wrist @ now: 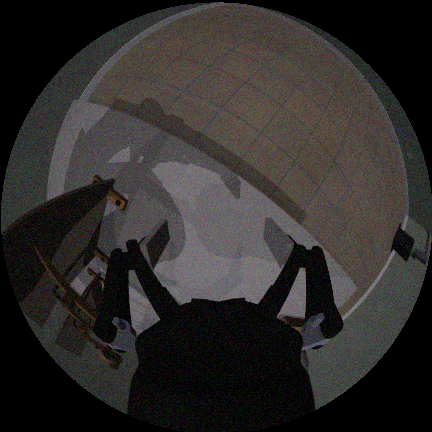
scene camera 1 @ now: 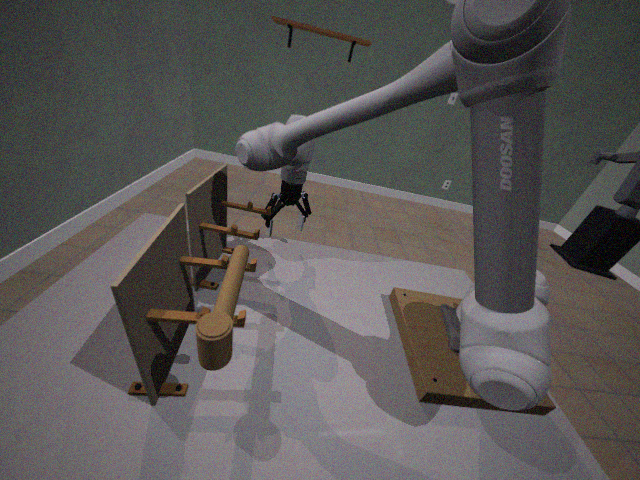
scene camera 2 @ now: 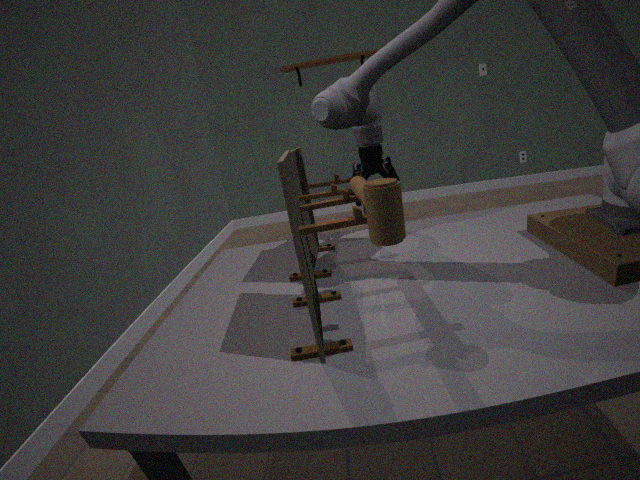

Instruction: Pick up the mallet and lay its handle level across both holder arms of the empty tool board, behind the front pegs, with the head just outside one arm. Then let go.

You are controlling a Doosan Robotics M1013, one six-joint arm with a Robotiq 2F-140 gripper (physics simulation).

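Pixels of known places: gripper, between the fingertips: (wrist: 215, 228) (scene camera 1: 284, 232); arm's base, origin of its link: (scene camera 2: 631, 220).
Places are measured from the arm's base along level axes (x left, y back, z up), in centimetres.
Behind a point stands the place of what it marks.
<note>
The mallet (scene camera 1: 232, 286) @(z 21.5, x 30.3, y -64.6 cm) (scene camera 2: 384, 214) @(z 20.2, x 42.9, y -61.9 cm) lies with its light wooden handle across both holder arms of the nearer tool board (scene camera 1: 149, 279) @(z 23.5, x 36.2, y -76.4 cm) (scene camera 2: 295, 217) @(z 20.5, x 41.0, y -74.9 cm). The handle is between the back and front pegs, and the thick head hangs just outside the nearest arm. The farther tool board (scene camera 1: 205, 206) @(z 20.4, x 4.7, y -86.6 cm) (wrist: 50, 220) @(z 12.1, x -8.7, y -88.7 cm) has two pegged arms with no tool on them. My gripper (scene camera 1: 285, 228) @(z 2.8, x -21.4, y -69.9 cm) (wrist: 215, 228) @(z 2.8, x -21.4, y -69.9 cm) is open and empty. It hangs beside the farther board's arms, away from the mallet. In scene camera 2 its fingertips are partly hidden behind the mallet.
A wooden base block (scene camera 1: 413, 338) @(z 0.1, x 8.9, y -19.6 cm) (scene camera 2: 573, 240) @(z 0.0, x 9.7, y -20.5 cm) lies at the right on the table (scene camera 1: 330, 439) @(z -4.8, x 38.1, y -37.9 cm) (scene camera 2: 206, 408) @(z -4.8, x 55.7, y -91.0 cm), around the arm's foot. In scene camera 1, one finger appears close to the tip of the farthest holder arm (scene camera 1: 242, 207) @(z 16.5, x -7.1, y -81.3 cm). A wall rail (scene camera 1: 320, 32) is behind.
</note>
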